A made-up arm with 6 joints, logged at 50 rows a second.
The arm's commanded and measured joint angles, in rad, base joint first. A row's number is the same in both.
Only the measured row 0 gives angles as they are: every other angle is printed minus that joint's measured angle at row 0.
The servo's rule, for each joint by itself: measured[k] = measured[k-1] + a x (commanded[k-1-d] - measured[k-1]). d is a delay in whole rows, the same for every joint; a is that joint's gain. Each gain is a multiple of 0.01, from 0.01 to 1. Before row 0 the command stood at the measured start. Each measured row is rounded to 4 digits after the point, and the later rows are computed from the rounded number. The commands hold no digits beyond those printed.
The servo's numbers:
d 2
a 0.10 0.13 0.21 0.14 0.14 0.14
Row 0, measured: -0.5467 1.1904 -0.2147 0.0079 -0.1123 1.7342
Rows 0 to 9, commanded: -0.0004 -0.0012 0.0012 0.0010 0.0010 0.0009; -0.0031 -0.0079 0.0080 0.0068 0.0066 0.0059; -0.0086 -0.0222 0.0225 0.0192 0.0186 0.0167; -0.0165 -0.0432 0.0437 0.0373 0.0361 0.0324; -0.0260 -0.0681 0.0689 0.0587 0.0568 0.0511; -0.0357 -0.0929 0.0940 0.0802 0.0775 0.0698; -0.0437 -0.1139 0.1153 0.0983 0.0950 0.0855; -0.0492 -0.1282 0.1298 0.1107 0.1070 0.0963; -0.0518 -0.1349 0.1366 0.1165 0.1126 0.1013; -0.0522 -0.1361 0.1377 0.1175 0.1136 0.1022
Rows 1 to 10, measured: 0.0000 0.0000 0.0000 0.0000 0.0000 0.0000; 0.0000 0.0000 0.0000 0.0000 0.0000 0.0000; 0.0000 -0.0002 0.0003 0.0001 0.0001 0.0001; -0.0003 -0.0012 0.0019 0.0010 0.0010 0.0009; -0.0011 -0.0039 0.0062 0.0035 0.0035 0.0031; -0.0026 -0.0090 0.0141 0.0082 0.0081 0.0072; -0.0049 -0.0167 0.0256 0.0153 0.0149 0.0133; -0.0080 -0.0266 0.0400 0.0244 0.0237 0.0212; -0.0116 -0.0379 0.0558 0.0347 0.0337 0.0302; -0.0154 -0.0496 0.0713 0.0453 0.0440 0.0395
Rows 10 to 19, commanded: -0.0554 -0.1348 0.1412 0.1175 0.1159 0.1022; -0.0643 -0.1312 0.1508 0.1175 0.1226 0.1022; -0.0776 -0.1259 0.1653 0.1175 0.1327 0.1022; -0.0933 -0.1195 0.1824 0.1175 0.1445 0.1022; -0.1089 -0.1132 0.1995 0.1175 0.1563 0.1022; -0.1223 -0.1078 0.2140 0.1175 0.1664 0.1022; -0.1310 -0.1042 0.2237 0.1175 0.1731 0.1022; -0.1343 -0.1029 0.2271 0.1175 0.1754 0.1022; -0.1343 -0.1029 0.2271 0.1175 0.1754 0.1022; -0.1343 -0.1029 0.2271 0.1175 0.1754 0.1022
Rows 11 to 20, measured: -0.0190 -0.0607 0.0850 0.0553 0.0536 0.0482; -0.0223 -0.0705 0.0961 0.0640 0.0620 0.0558; -0.0256 -0.0789 0.1056 0.0715 0.0695 0.0623; -0.0295 -0.0857 0.1151 0.0779 0.0769 0.0679; -0.0343 -0.0909 0.1256 0.0834 0.0847 0.0727; -0.0402 -0.0946 0.1375 0.0882 0.0931 0.0768; -0.0471 -0.0970 0.1505 0.0923 0.1019 0.0804; -0.0546 -0.0984 0.1638 0.0958 0.1109 0.0835; -0.0622 -0.0992 0.1764 0.0988 0.1196 0.0861; -0.0694 -0.0997 0.1870 0.1014 0.1274 0.0884
